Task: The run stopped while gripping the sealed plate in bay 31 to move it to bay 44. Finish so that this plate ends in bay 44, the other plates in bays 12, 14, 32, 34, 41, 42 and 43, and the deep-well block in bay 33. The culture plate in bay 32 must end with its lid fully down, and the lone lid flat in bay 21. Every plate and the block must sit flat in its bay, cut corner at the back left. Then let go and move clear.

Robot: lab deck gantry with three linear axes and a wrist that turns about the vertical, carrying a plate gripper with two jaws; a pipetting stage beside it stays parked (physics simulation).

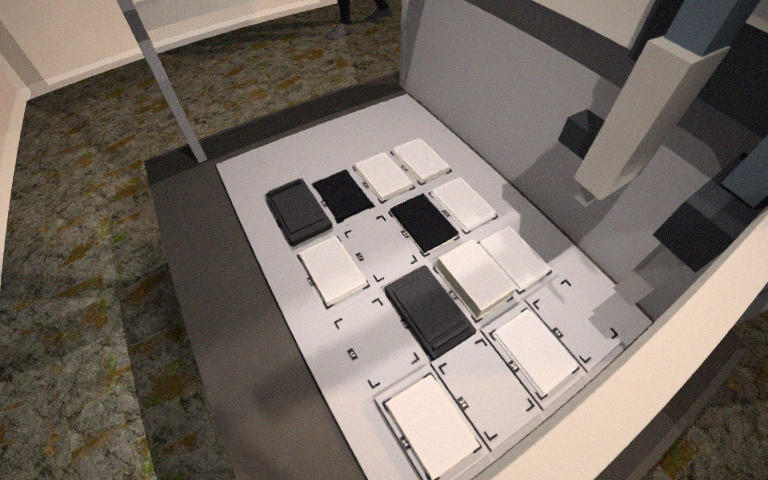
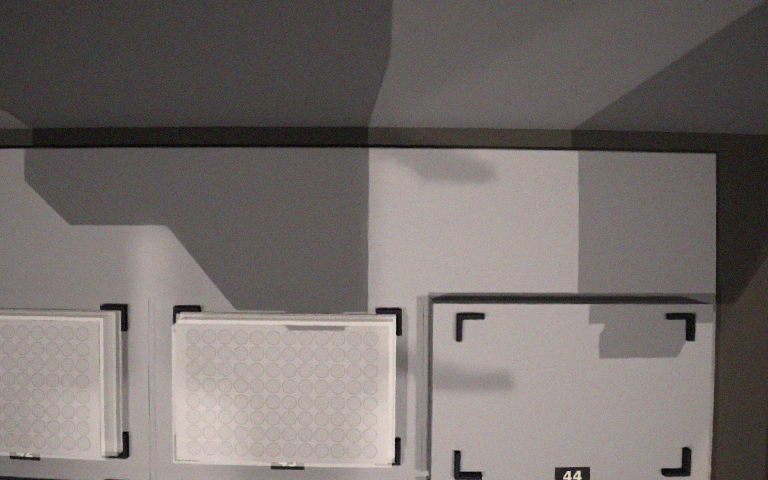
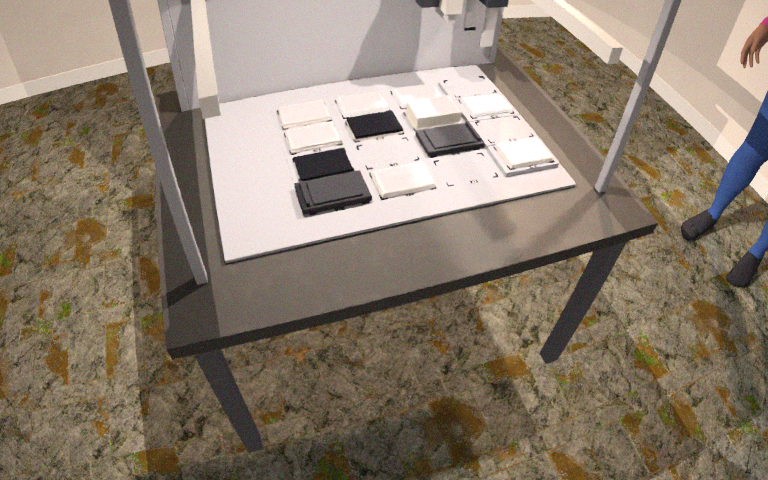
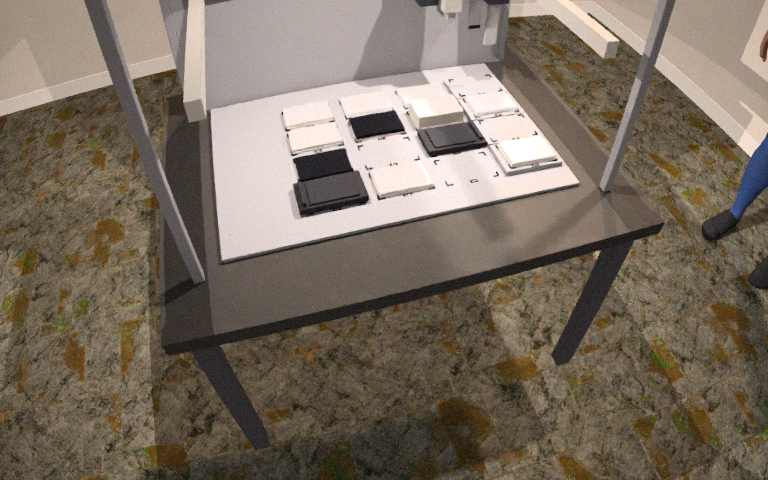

Observation:
The pictures show: my gripper, a deep-well block, a bay 44 and a back wall.

